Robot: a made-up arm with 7 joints. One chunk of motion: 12 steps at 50 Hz.
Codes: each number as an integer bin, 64 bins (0 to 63) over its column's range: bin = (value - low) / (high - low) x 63, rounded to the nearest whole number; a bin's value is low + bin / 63 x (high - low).
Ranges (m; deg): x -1.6..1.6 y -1.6..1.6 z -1.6..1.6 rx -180..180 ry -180..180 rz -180..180
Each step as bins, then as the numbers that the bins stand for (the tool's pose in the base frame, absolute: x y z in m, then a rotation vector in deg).
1 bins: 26 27 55 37 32 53
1 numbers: -0.2794 -0.2286 1.1937 31.43 2.86 122.86
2 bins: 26 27 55 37 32 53
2 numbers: -0.2794 -0.2286 1.1937 31.43 2.86 122.86
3 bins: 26 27 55 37 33 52
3 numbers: -0.2794 -0.2286 1.1937 31.43 8.57 117.14
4 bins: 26 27 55 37 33 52
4 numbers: -0.2794 -0.2286 1.1937 31.43 8.57 117.14
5 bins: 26 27 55 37 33 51
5 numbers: -0.2794 -0.2286 1.1937 31.43 8.57 111.43
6 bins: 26 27 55 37 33 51
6 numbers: -0.2794 -0.2286 1.1937 31.43 8.57 111.43
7 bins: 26 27 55 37 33 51
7 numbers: -0.2794 -0.2286 1.1937 31.43 8.57 111.43
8 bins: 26 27 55 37 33 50
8 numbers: -0.2794 -0.2286 1.1937 31.43 8.57 105.71
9 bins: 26 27 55 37 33 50
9 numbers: -0.2794 -0.2286 1.1937 31.43 8.57 105.71
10 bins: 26 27 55 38 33 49
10 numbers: -0.2794 -0.2286 1.1937 37.14 8.57 100.00
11 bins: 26 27 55 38 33 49
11 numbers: -0.2794 -0.2286 1.1937 37.14 8.57 100.00
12 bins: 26 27 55 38 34 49
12 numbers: -0.2794 -0.2286 1.1937 37.14 14.29 100.00
